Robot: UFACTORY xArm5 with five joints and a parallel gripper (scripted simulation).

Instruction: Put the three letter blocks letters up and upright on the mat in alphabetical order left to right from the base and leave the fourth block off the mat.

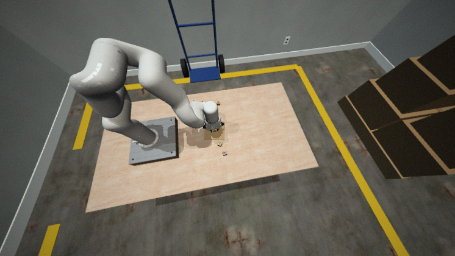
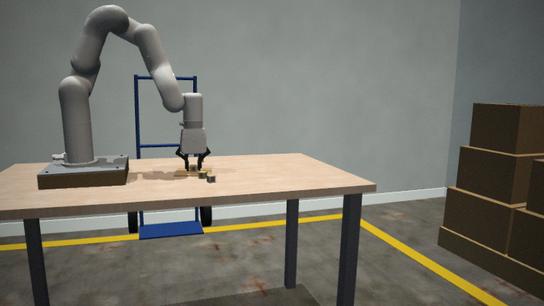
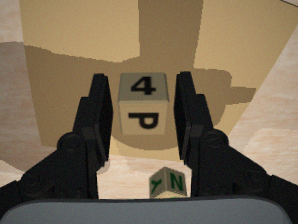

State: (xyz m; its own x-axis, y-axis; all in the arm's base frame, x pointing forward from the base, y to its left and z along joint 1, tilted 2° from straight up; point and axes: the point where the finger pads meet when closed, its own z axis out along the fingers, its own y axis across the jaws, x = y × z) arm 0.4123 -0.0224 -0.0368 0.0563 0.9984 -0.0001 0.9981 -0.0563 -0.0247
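Now: the tan mat 20 mm below my hand. Also, from my hand: block: 80 mm ahead, 210 mm to the left, 10 mm below.
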